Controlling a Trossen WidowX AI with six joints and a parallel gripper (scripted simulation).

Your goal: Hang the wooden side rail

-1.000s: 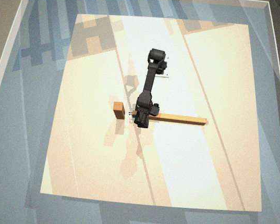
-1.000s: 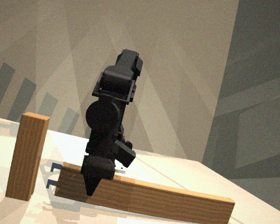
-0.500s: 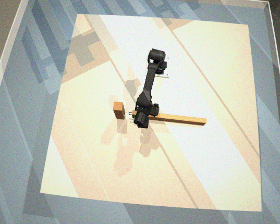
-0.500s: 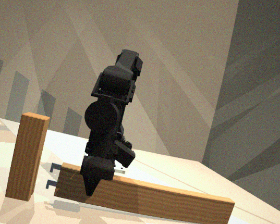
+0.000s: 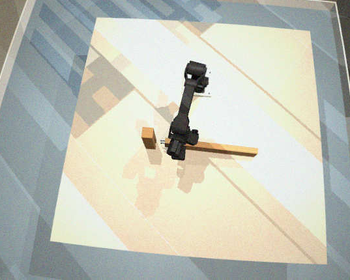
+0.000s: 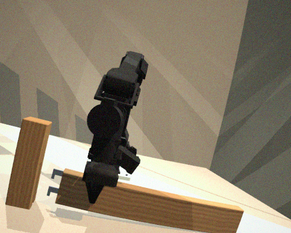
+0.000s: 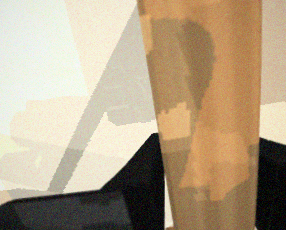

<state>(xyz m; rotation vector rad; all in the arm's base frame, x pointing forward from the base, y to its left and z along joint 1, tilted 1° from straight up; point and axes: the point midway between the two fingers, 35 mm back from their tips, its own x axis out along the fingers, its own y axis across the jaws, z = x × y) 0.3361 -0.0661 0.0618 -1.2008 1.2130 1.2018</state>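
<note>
My gripper tip is now 140 mm to the left of the headboard post and 40 mm below it.
</note>
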